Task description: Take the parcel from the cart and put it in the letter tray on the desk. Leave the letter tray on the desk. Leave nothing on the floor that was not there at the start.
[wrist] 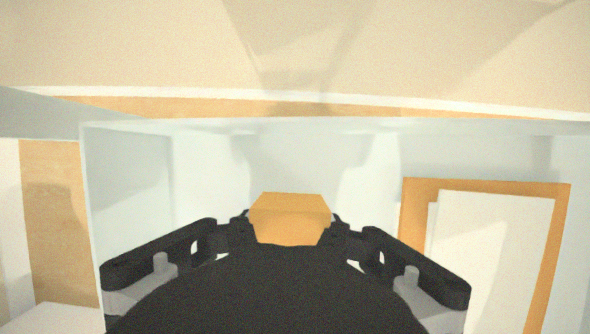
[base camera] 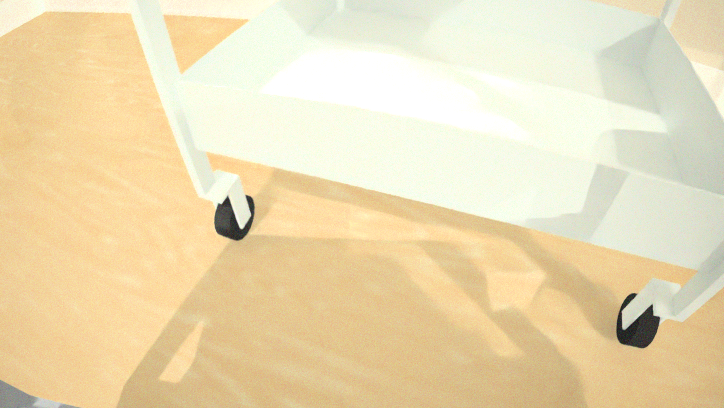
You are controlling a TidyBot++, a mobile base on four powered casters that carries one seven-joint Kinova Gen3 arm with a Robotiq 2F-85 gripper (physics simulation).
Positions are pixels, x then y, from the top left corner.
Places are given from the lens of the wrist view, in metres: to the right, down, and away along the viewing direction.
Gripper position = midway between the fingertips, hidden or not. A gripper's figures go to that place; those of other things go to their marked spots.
gripper (wrist: 291, 216): 0.00, 0.04, 0.17
orange parcel (wrist: 289, 219): 0.00, 0.03, 0.12
white cart (wrist: 143, 178): -0.11, 0.01, 0.14
The marked spots on the white cart and the orange parcel are 0.11 m apart.
